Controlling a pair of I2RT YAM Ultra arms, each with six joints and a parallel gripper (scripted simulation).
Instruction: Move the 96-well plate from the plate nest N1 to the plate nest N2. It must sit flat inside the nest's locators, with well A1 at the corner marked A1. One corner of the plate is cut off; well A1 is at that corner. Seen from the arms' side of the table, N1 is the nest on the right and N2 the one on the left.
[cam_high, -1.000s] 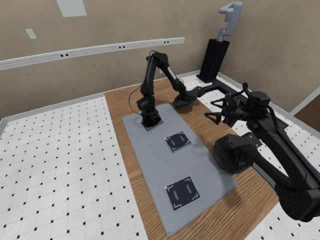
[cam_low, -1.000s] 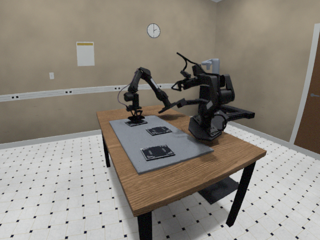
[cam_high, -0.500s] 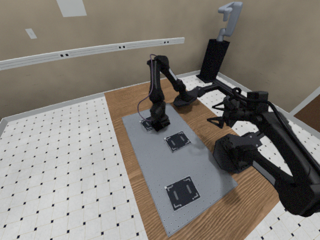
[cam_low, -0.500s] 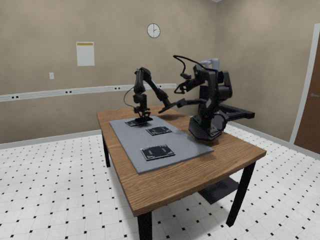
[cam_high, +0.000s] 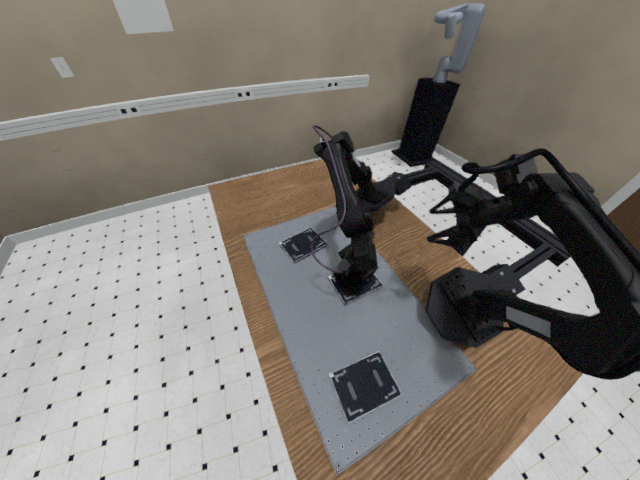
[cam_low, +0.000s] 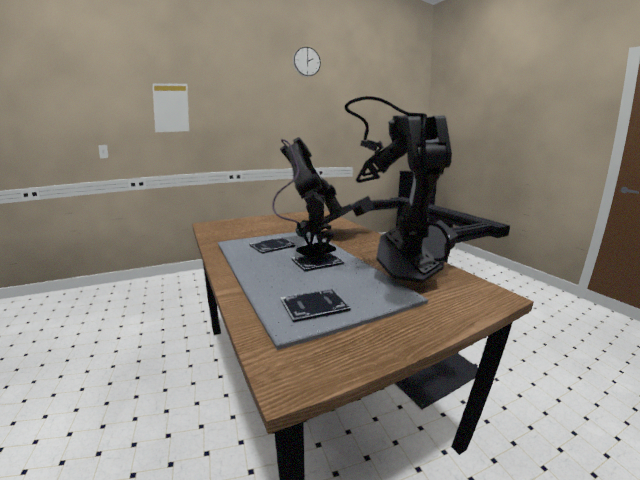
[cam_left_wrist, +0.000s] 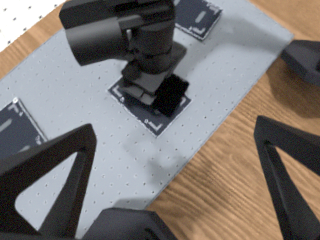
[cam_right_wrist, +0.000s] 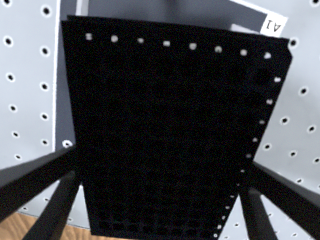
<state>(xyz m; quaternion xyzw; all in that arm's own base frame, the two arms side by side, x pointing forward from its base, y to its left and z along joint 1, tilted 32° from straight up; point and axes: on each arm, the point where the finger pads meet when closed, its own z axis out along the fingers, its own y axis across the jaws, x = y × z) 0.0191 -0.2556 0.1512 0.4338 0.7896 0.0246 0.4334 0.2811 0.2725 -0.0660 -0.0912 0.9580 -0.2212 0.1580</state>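
My left hand is 130 mm short of the black 96-well plate, 100 mm to the left of it and 280 mm above it.
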